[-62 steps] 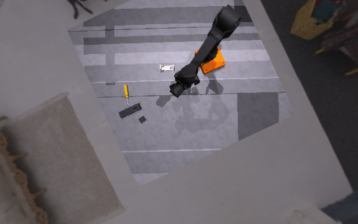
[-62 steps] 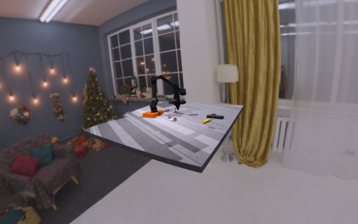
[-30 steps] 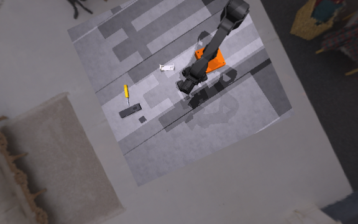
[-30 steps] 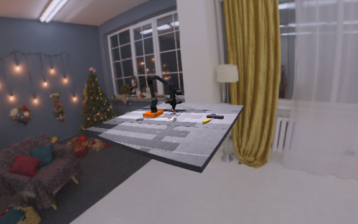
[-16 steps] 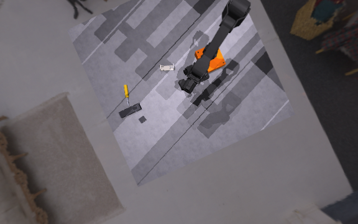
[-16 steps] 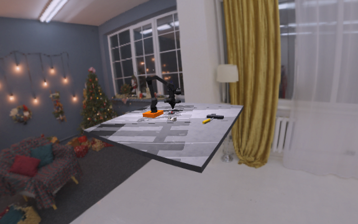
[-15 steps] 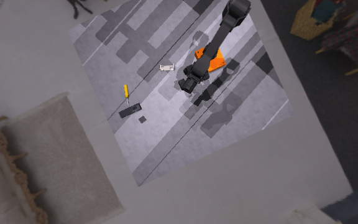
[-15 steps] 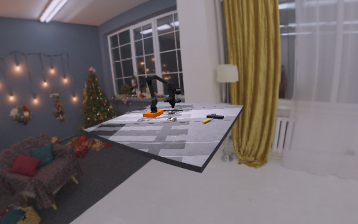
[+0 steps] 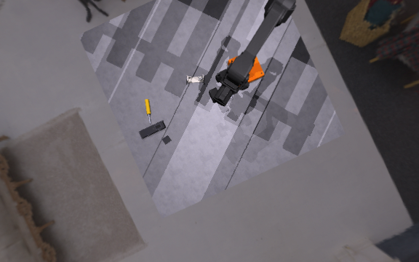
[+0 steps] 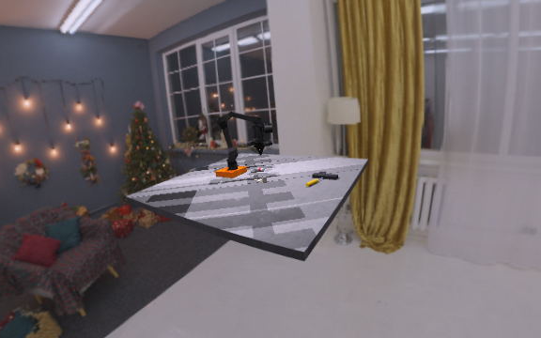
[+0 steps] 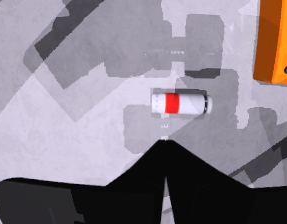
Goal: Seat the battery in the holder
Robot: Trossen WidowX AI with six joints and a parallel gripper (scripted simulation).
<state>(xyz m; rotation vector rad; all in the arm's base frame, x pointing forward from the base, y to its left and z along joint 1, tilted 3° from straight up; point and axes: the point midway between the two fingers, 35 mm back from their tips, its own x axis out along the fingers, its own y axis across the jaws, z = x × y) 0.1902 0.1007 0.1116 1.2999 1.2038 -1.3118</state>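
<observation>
Right now the battery is 3 cm behind my gripper tip and 11 cm below it. Also, from my gripper tip: yellow screwdriver: 45 cm ahead, 17 cm to the right, 11 cm below; then black remote: 48 cm ahead, 7 cm to the right, 11 cm below; then black battery door: 44 cm ahead, 3 cm to the left, 12 cm below.
</observation>
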